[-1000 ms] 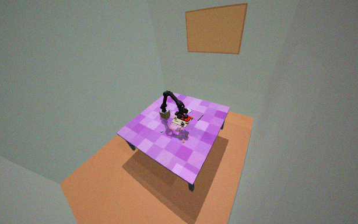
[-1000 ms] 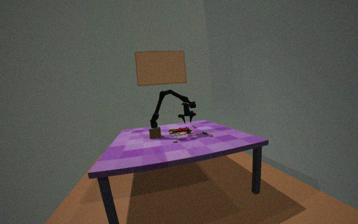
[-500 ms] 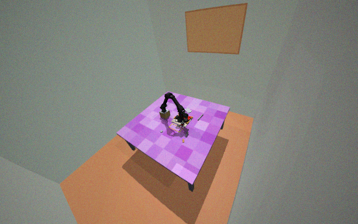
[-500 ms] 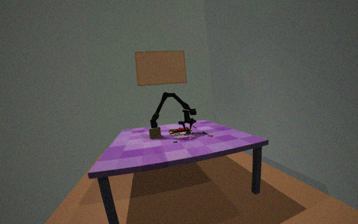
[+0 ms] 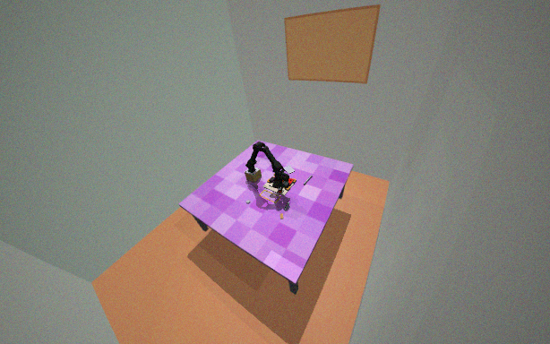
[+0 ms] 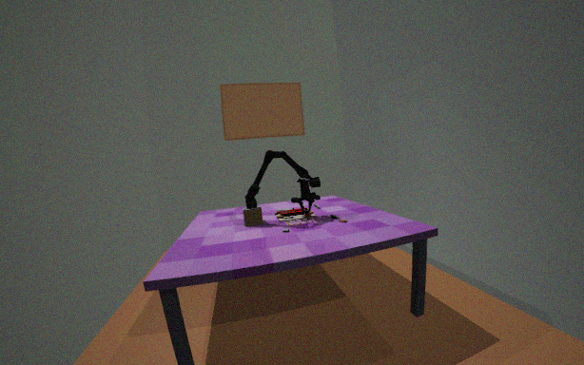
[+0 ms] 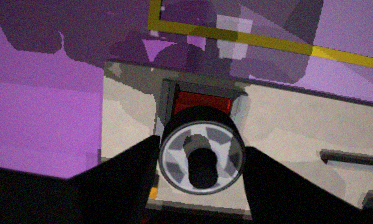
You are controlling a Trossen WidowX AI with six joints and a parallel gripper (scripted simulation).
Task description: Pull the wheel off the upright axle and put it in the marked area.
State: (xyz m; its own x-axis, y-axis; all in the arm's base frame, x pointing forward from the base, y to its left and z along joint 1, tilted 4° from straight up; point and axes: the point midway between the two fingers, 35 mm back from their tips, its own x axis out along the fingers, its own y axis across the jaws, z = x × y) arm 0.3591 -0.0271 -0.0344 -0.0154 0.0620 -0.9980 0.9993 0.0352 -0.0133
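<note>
My gripper tip is right at the wheel. Also, from my gripper tip: grey bit 190 mm behind, 250 mm to the right, 30 mm below; grey rod 160 mm ahead, 260 mm to the left, 30 mm below.
</note>
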